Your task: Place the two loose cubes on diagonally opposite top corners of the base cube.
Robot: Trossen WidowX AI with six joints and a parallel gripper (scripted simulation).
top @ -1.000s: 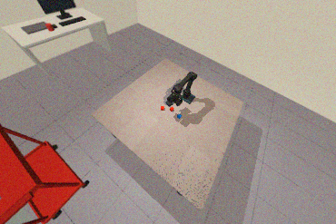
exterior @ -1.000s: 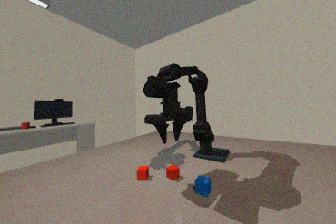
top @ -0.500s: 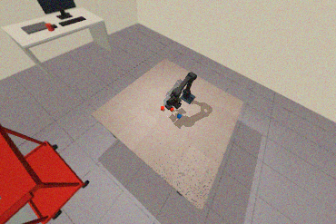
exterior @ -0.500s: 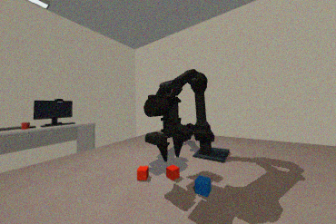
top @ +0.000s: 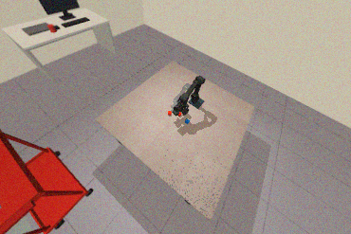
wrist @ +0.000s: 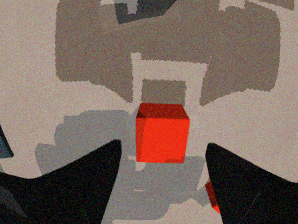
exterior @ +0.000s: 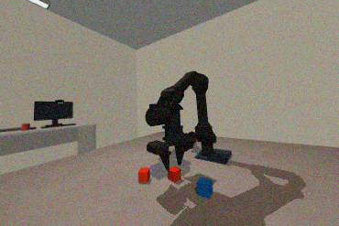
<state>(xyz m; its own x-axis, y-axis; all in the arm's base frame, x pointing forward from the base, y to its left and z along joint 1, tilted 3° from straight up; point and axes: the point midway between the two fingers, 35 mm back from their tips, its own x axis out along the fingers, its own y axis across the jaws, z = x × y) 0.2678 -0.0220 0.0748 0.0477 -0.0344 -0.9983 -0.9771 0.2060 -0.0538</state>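
My gripper tip is now 120 mm to the right of the blue base cube, 20 mm short of it and 20 mm above it. The rest, counted from my gripper tip: red cube (90 mm to the right, 60 mm ahead, 20 mm below).
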